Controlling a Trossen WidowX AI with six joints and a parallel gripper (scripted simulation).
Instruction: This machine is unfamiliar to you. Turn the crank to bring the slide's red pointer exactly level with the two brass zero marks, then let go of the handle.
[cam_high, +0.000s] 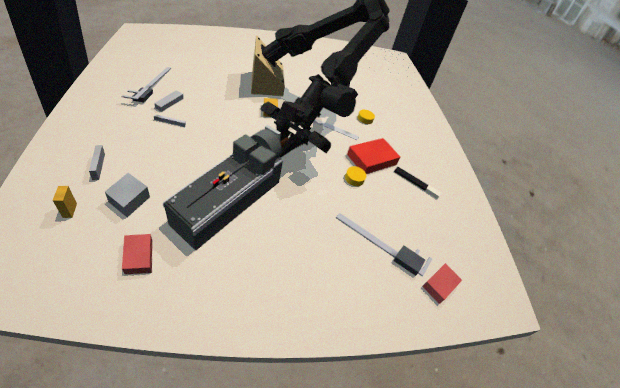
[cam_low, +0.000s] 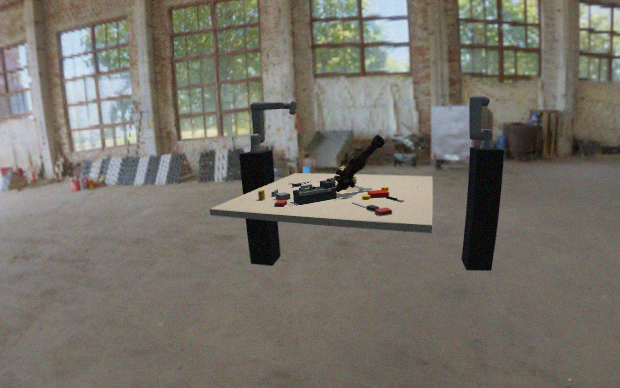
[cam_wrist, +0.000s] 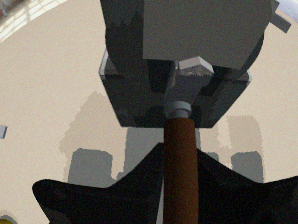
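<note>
The brown handle is 10 mm behind my gripper tip, 10 mm to the left of it and 30 mm above it. From my gripper tip the other things lie so: crank 40 mm above; grey bar 150 mm behind, 190 mm to the left, 30 mm below; red pointer 120 mm ahead, 140 mm to the right, 50 mm above.
</note>
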